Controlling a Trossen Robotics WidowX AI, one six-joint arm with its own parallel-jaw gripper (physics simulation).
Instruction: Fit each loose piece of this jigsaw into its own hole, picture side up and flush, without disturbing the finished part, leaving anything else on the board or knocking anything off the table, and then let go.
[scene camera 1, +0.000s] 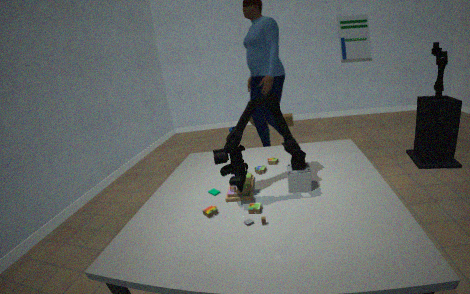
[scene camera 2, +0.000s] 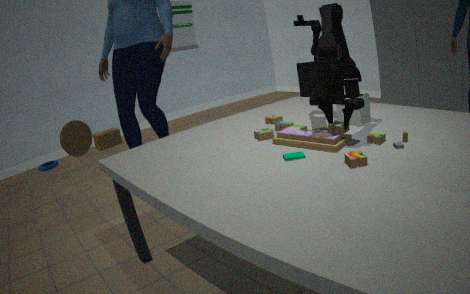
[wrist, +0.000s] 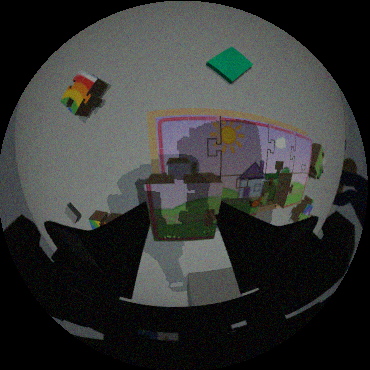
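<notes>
My gripper (scene camera 2: 338, 126) (wrist: 182, 205) is shut on a jigsaw piece (scene camera 2: 336, 128) (wrist: 182, 217) with green hills, a pink border and its picture side up. The piece is over the board's near-left corner in the wrist view and hides the hole there; whether it touches the board I cannot tell. The wooden board (scene camera 1: 240, 199) (scene camera 2: 309, 144) (wrist: 153, 140) holds the finished part (wrist: 190, 135), with sun and house. A dark opening (wrist: 284, 189) shows in its right part. A rainbow piece (scene camera 1: 210, 211) (scene camera 2: 356, 160) (wrist: 80, 95) and another colourful piece (scene camera 1: 255, 208) (scene camera 2: 376, 138) (wrist: 99, 219) lie off the board.
A green tile (scene camera 1: 214, 192) (scene camera 2: 294, 156) (wrist: 230, 64) lies beside the board. More loose pieces (scene camera 1: 260, 170) (scene camera 1: 272, 161) (scene camera 2: 264, 134) lie past its other end. A small grey block (scene camera 1: 249, 222) (scene camera 2: 398, 145) (wrist: 73, 212) and a brown peg (scene camera 1: 264, 220) (scene camera 2: 405, 136) lie on the table. A person (scene camera 1: 262, 50) stands behind.
</notes>
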